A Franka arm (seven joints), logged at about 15 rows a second.
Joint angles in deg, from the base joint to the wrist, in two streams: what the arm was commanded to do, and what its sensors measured. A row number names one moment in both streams.
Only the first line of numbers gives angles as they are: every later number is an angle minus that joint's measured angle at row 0.
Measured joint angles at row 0:
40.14, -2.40, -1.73, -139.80, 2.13, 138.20, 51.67
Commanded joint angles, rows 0 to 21:
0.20, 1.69, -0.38, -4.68, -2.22, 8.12, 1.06
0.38, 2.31, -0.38, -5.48, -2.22, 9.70, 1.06
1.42, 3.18, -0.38, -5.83, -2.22, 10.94, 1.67
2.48, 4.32, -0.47, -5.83, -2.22, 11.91, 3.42
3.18, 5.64, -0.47, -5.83, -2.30, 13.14, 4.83
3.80, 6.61, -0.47, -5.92, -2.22, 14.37, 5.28
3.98, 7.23, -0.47, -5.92, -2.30, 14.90, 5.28
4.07, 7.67, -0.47, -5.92, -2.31, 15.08, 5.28
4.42, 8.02, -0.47, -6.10, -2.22, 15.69, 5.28
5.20, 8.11, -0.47, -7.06, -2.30, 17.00, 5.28
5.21, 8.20, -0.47, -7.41, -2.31, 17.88, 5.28
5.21, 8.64, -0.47, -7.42, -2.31, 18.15, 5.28
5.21, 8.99, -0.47, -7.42, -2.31, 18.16, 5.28
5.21, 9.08, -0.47, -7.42, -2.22, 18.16, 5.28
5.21, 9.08, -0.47, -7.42, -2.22, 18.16, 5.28
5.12, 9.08, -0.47, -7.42, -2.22, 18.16, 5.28
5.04, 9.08, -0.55, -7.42, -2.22, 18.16, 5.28
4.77, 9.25, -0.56, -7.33, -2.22, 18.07, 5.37
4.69, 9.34, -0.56, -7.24, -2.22, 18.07, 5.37
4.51, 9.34, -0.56, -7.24, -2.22, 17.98, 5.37
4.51, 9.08, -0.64, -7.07, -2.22, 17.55, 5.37
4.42, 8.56, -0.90, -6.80, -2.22, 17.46, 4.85
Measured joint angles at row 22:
4.57, 8.74, -0.30, -6.96, -1.14, 16.46, 4.20
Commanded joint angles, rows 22 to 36:
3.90, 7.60, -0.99, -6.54, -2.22, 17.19, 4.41
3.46, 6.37, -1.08, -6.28, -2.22, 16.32, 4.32
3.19, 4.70, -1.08, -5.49, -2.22, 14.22, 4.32
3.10, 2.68, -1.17, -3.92, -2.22, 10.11, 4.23
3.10, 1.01, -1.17, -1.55, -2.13, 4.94, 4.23
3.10, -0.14, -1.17, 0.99, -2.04, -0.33, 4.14
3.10, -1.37, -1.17, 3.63, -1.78, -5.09, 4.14
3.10, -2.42, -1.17, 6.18, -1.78, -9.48, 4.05
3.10, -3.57, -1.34, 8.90, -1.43, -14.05, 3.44
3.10, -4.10, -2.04, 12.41, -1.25, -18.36, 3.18
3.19, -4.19, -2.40, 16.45, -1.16, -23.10, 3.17
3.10, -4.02, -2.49, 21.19, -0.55, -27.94, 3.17
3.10, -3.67, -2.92, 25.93, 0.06, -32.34, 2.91
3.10, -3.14, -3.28, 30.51, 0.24, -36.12, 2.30
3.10, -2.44, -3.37, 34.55, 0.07, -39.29, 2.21
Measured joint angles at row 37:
3.27, -5.35, -2.66, 21.71, -0.94, -28.99, 3.86
